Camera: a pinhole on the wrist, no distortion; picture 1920 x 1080 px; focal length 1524.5 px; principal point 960.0 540.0 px. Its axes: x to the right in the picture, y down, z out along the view. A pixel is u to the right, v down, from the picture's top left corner.
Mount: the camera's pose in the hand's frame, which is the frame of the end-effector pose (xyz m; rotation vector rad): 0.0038 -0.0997 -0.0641 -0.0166 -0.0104 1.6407
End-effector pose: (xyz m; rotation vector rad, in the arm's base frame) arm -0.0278 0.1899 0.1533 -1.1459 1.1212 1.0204
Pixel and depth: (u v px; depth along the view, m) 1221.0 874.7 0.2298
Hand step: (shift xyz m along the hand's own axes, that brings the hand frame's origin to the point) -0.0532 -0.0632 0.1646
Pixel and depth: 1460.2 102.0 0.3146
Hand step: 0.0813 0.0106 0.2515
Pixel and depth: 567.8 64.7 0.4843
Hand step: 0.1548 -0.2118 0.4232
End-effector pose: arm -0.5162 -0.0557 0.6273 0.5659 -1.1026 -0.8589
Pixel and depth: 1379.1 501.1 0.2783
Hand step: 0.0008 -0.0220 0.2139
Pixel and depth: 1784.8 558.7 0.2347
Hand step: -0.0120 0.0275 0.1699
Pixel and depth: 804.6 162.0 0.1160
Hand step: 0.0313 -0.1091 0.0524
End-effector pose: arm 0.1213 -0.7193 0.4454 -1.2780 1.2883 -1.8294
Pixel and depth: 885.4 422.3 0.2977
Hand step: 0.0226 -0.1116 0.2340
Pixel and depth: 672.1 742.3 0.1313
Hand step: -0.0141 -0.1252 0.0670
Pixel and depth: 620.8 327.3 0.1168
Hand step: 0.0199 -0.1241 0.0531
